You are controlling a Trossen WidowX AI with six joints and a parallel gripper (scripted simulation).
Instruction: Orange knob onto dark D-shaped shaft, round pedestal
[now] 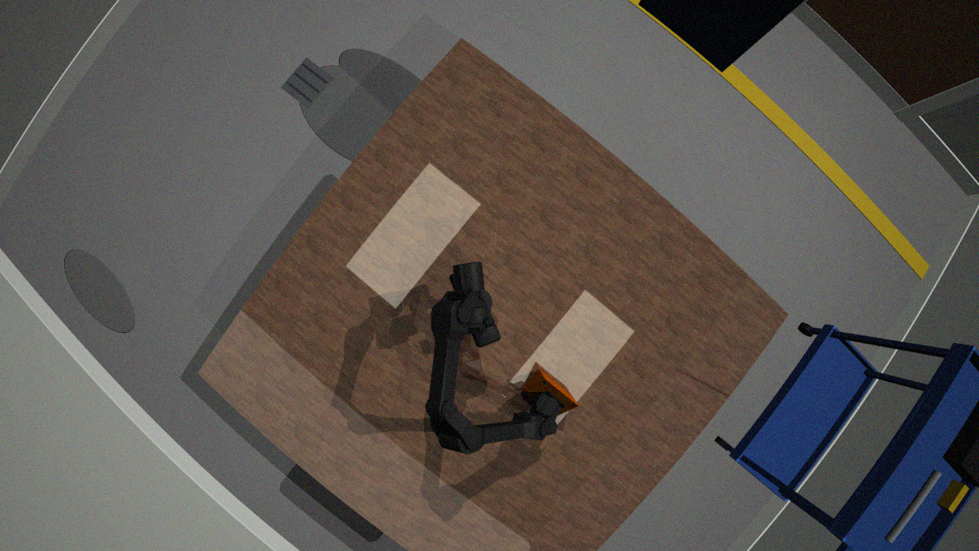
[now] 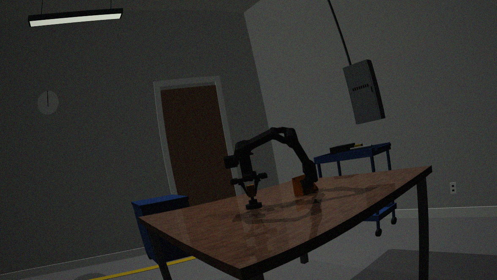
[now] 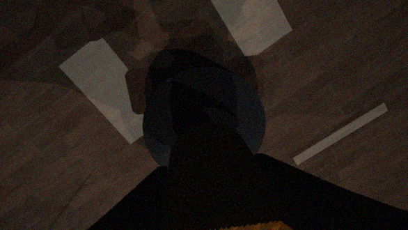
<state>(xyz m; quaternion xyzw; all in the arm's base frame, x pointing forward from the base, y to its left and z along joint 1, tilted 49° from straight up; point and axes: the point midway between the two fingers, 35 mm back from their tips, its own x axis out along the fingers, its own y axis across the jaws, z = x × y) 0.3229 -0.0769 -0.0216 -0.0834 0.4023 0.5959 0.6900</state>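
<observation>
My gripper tip is now 20 mm below the orange knob. Round my gripper tip: round dark pedestal 40 mm below.
</observation>
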